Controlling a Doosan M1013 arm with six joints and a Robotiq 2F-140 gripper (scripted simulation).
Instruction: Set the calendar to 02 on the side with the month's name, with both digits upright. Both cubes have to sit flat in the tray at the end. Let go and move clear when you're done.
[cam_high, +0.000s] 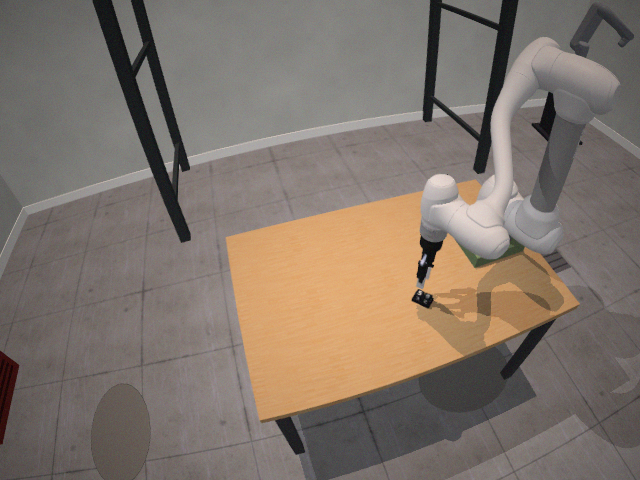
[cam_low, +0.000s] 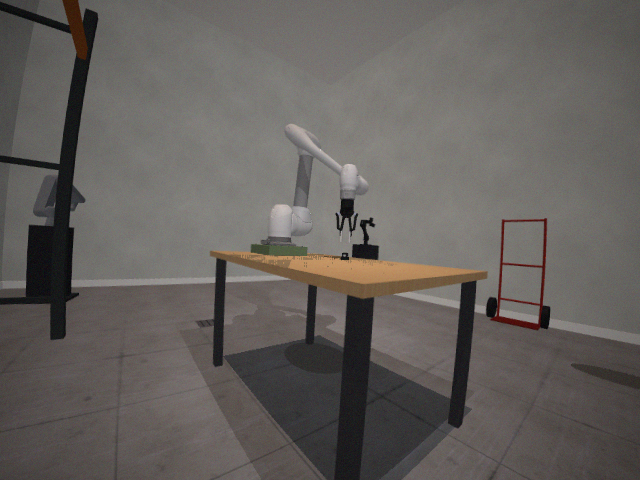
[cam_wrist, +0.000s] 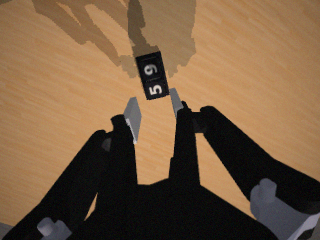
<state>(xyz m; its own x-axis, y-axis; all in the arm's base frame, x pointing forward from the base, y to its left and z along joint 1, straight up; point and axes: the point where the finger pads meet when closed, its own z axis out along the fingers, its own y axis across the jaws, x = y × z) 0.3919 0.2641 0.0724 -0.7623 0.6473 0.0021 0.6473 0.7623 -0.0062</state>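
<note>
The black number cube is 110 mm below my hand.
</note>
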